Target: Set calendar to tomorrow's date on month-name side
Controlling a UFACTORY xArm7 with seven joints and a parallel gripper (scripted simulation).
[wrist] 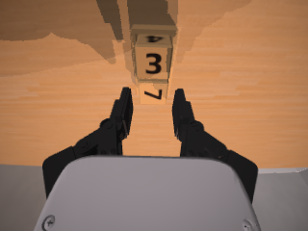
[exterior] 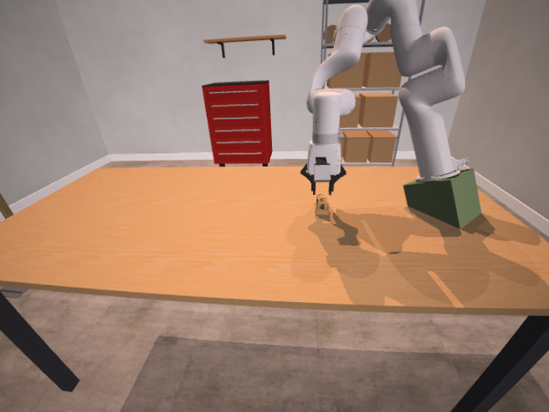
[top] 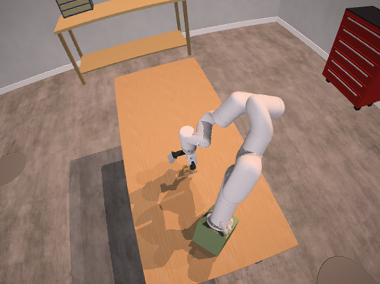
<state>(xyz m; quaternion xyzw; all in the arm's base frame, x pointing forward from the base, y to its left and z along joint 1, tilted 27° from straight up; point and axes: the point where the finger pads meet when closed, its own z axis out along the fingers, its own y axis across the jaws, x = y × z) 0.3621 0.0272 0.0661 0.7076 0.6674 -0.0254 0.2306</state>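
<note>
The digit cube lies 30 mm to the left of my hand and 40 mm below it. The rest, counted from my hand: wooden tray: 20 mm to the left, 60 mm below.
</note>
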